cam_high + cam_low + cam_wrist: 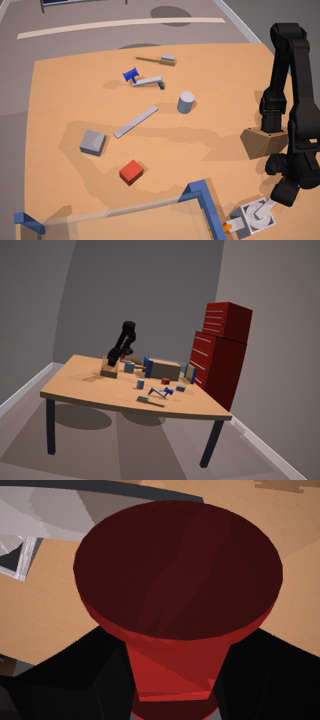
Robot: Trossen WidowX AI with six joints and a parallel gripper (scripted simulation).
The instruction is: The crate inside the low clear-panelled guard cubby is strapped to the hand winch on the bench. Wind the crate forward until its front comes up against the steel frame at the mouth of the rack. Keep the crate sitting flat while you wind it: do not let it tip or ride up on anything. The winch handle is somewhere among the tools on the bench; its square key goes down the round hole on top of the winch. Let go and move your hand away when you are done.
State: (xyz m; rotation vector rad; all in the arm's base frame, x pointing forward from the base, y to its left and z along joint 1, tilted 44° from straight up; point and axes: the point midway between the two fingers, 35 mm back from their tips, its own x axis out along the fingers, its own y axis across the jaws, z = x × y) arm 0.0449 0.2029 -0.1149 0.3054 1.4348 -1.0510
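My gripper tip is now 40 mm short of the red-gripped winch handle, 30 mm above it and 10 mm to the right of it. From my gripper tip the other things lie so: blue steel frame: 260 mm ahead, 60 mm to the left, 30 mm below; red knob: 10 mm to the right, 10 mm ahead; grey winch: 100 mm below, 80 mm ahead, 30 mm to the left.
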